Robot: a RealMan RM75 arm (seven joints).
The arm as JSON. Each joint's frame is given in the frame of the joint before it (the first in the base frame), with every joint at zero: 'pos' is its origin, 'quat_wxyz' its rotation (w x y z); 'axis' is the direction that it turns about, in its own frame. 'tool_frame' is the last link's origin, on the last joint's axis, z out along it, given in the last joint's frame.
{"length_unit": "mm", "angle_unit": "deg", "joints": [
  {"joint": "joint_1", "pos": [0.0, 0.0, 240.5], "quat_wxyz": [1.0, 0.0, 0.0, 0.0], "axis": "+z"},
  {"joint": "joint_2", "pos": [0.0, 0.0, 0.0], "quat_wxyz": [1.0, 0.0, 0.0, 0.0], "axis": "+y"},
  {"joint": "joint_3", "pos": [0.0, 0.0, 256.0], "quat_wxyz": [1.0, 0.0, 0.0, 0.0], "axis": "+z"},
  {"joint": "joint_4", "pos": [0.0, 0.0, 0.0], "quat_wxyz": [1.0, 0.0, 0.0, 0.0], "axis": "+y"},
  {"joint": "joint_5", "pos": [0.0, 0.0, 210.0], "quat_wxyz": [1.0, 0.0, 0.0, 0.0], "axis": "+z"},
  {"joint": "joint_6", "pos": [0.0, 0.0, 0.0], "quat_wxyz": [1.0, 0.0, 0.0, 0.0], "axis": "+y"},
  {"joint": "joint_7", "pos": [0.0, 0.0, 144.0], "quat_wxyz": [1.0, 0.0, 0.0, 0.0], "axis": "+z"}
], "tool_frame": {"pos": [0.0, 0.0, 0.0], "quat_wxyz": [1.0, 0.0, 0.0, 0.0]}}
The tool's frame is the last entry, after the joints.
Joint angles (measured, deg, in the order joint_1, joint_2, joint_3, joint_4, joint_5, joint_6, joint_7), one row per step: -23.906 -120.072 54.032 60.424 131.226 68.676 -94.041; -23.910 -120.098 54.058 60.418 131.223 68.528 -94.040; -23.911 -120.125 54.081 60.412 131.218 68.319 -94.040; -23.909 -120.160 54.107 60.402 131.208 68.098 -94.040; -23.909 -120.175 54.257 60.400 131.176 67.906 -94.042; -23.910 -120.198 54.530 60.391 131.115 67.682 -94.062; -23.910 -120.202 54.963 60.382 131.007 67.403 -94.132; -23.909 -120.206 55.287 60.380 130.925 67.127 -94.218; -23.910 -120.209 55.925 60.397 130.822 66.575 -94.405; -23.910 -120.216 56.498 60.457 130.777 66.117 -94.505; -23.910 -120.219 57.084 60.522 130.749 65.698 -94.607; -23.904 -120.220 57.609 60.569 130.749 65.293 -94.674; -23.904 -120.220 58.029 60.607 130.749 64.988 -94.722; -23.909 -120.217 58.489 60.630 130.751 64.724 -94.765; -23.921 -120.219 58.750 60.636 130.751 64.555 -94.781
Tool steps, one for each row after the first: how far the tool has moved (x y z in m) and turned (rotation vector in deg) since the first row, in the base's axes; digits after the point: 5 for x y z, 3 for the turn. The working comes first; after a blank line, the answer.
Tool pose at each row, in the base's axes (x y z in m, rotation vector in deg; the steps are taken from these numbers as rounded here): -0.29352 0.35830 0.03194 -143.941 -31.345 1.822; -0.29349 0.35856 0.03185 -143.836 -31.313 1.828; -0.29352 0.35892 0.03185 -143.667 -31.278 1.841; -0.29354 0.35927 0.03178 -143.495 -31.251 1.843; -0.29330 0.35960 0.03146 -143.438 -31.129 1.889; -0.29277 0.35995 0.03071 -143.453 -30.953 1.942; -0.29194 0.36041 0.02967 -143.519 -30.718 2.018; -0.29136 0.36089 0.02899 -143.492 -30.569 2.069; -0.29028 0.36185 0.02775 -143.421 -30.260 2.242; -0.28924 0.36267 0.02670 -143.400 -29.851 2.470; -0.28817 0.36340 0.02558 -143.425 -29.430 2.718; -0.28735 0.36403 0.02459 -143.430 -29.030 2.987; -0.28665 0.36451 0.02377 -143.454 -28.699 3.198; -0.28587 0.36489 0.02273 -143.559 -28.348 3.425; -0.28539 0.36517 0.02211 -143.608 -28.132 3.551

0.00003 0.00026 -0.00009 0.105 0.030 -0.006; 0.00000 0.00062 -0.00009 0.271 0.077 -0.004; -0.00002 0.00097 -0.00016 0.441 0.115 0.002; 0.00022 0.00130 -0.00048 0.508 0.187 -0.066; 0.00075 0.00165 -0.00123 0.512 0.265 -0.181; 0.00158 0.00211 -0.00227 0.472 0.364 -0.339; 0.00216 0.00259 -0.00295 0.512 0.441 -0.430; 0.00324 0.00355 -0.00419 0.599 0.651 -0.601; 0.00428 0.00437 -0.00524 0.642 0.914 -0.838; 0.00535 0.00510 -0.00636 0.639 1.187 -1.086; 0.00617 0.00573 -0.00735 0.647 1.472 -1.312; 0.00687 0.00621 -0.00817 0.635 1.696 -1.505; 0.00765 0.00659 -0.00921 0.545 1.922 -1.719; 0.00813 0.00687 -0.00983 0.506 2.054 -1.851
